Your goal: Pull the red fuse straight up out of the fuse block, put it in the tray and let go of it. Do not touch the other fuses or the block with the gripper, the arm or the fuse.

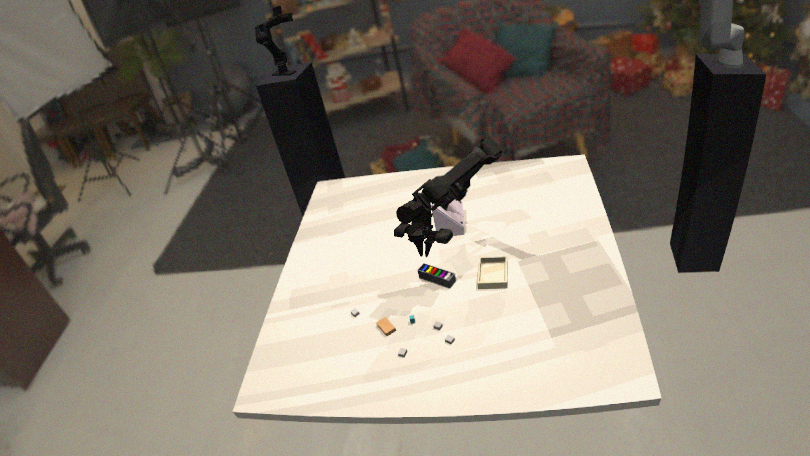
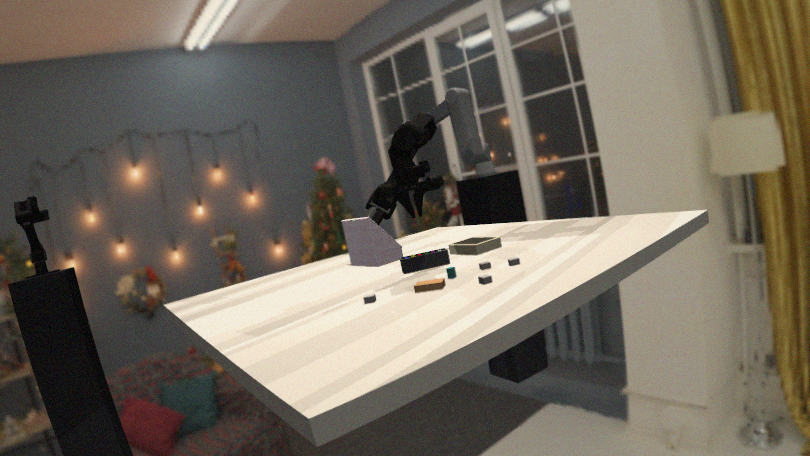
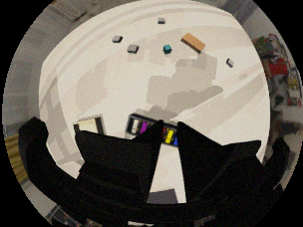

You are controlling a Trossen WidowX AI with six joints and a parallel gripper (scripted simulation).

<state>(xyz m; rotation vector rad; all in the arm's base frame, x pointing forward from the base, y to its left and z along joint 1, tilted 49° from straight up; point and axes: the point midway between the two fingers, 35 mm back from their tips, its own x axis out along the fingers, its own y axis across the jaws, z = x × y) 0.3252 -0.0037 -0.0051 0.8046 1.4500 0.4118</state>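
Right now my gripper tip is 12 cm above the red fuse, 4 cm past it and 1 cm to the right of it. The rest, counted from my gripper tip: shallow beige tray 22 cm to the left, 14 cm below, 6 cm behind.
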